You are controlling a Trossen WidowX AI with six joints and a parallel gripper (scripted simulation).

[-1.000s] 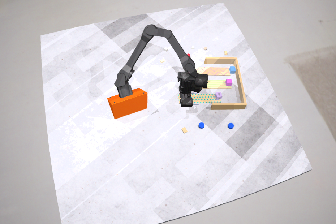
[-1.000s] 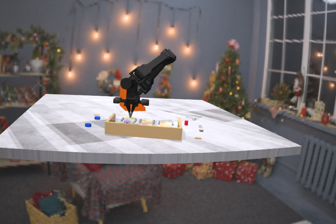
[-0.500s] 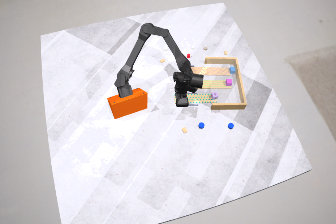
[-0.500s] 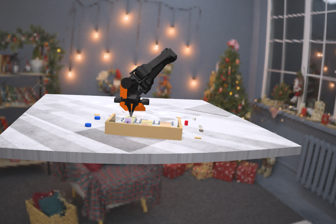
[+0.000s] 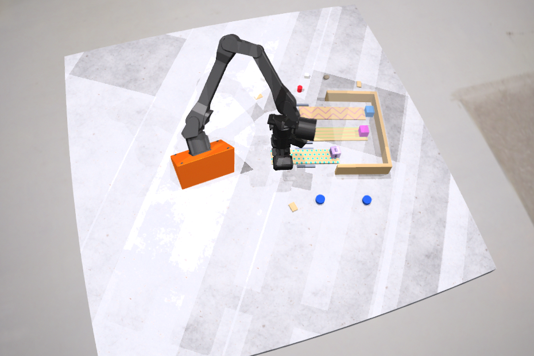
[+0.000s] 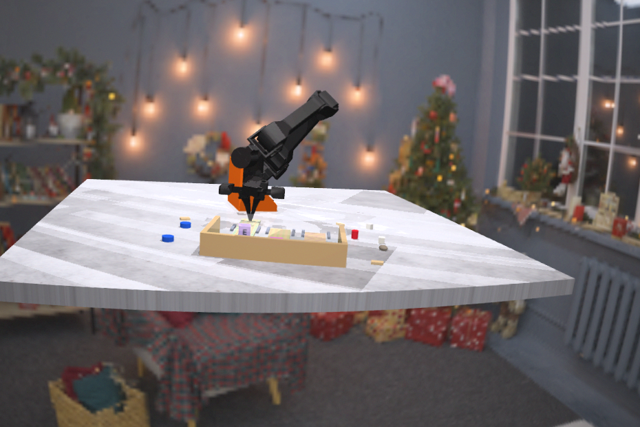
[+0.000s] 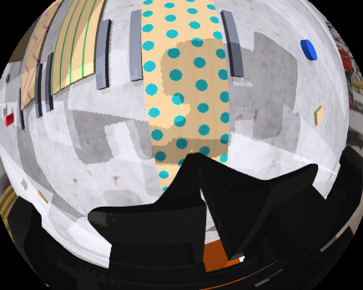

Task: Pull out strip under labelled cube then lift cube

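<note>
The labelled cube lies 180 mm ahead of my gripper tip, 70 mm to the right of it and 20 mm above it.
</note>
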